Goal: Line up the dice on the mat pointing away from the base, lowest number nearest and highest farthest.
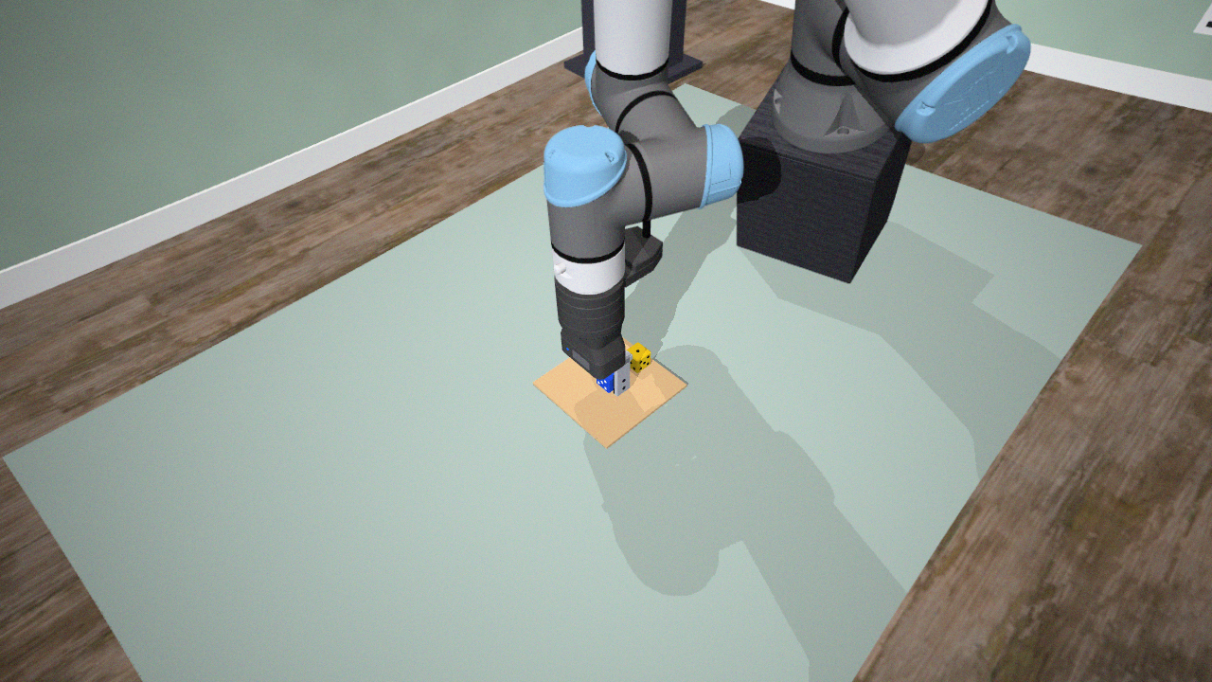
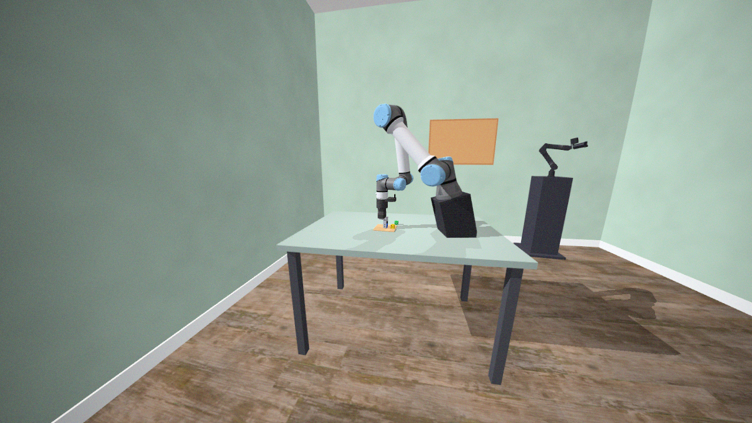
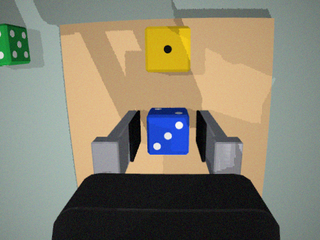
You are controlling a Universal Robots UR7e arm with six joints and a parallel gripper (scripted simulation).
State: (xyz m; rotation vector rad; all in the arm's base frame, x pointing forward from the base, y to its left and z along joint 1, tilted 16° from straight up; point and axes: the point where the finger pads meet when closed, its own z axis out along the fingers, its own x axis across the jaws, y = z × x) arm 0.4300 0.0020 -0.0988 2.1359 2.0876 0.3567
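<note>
My hand is 10 mm above the blue die. Round my hand: yellow die (50 mm behind, 10 mm below); then green die (60 mm behind, 110 mm to the right, 10 mm below); then orange mat (20 mm below).
</note>
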